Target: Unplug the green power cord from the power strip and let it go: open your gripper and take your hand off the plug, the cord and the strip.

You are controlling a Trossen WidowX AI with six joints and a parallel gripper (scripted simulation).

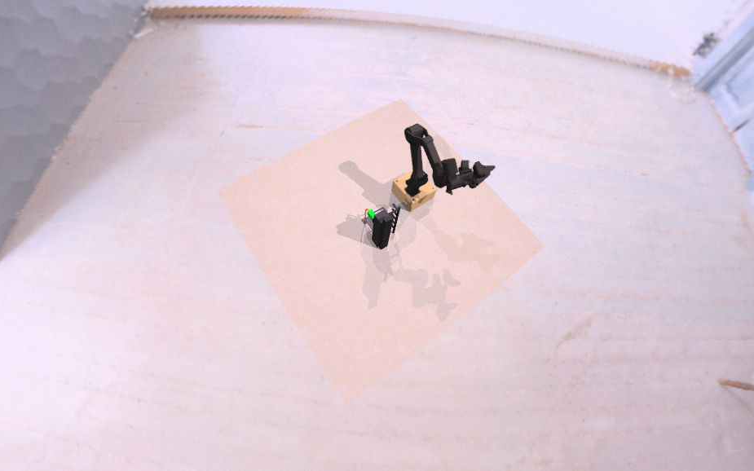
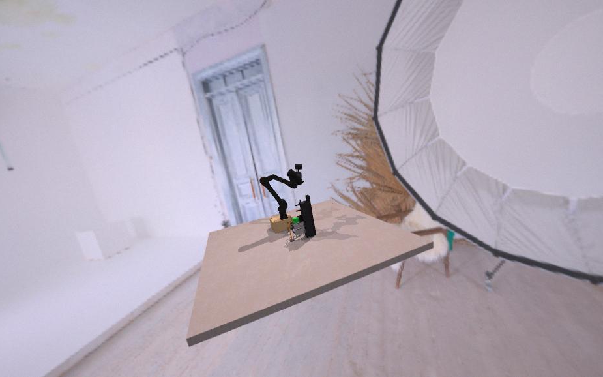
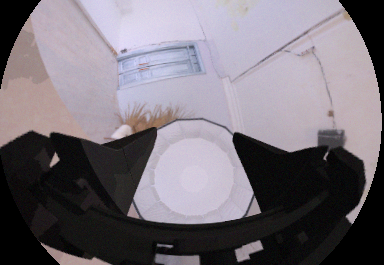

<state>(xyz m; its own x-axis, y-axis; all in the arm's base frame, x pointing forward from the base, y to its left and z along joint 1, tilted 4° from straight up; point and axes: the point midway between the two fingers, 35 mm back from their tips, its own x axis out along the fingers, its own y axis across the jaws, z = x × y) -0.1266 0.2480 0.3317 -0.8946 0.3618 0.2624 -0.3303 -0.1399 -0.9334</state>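
Now: the green plug 460 mm ahead of my gripper tip, 220 mm to the right of it and 270 mm below it.
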